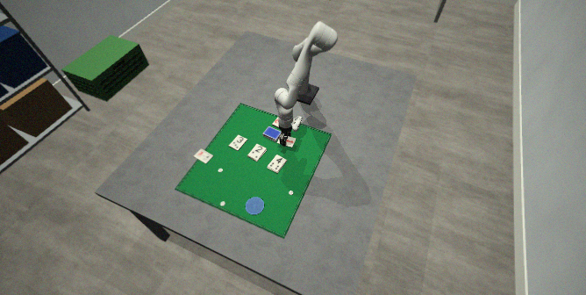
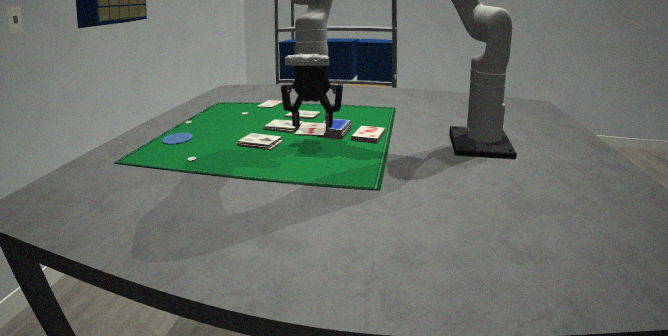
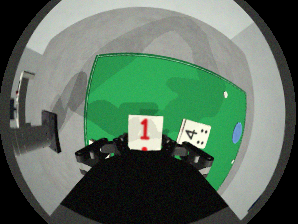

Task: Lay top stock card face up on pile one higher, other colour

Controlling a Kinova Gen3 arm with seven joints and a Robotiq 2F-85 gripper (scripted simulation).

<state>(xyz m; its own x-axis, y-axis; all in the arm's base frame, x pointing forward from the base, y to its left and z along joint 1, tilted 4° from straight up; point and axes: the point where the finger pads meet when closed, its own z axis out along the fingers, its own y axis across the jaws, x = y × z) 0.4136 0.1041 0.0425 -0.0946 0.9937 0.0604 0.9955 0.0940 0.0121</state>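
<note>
Now: the green mat 150 mm ahead of my hand, 90 mm to the right of it and 70 mm below it.
</note>
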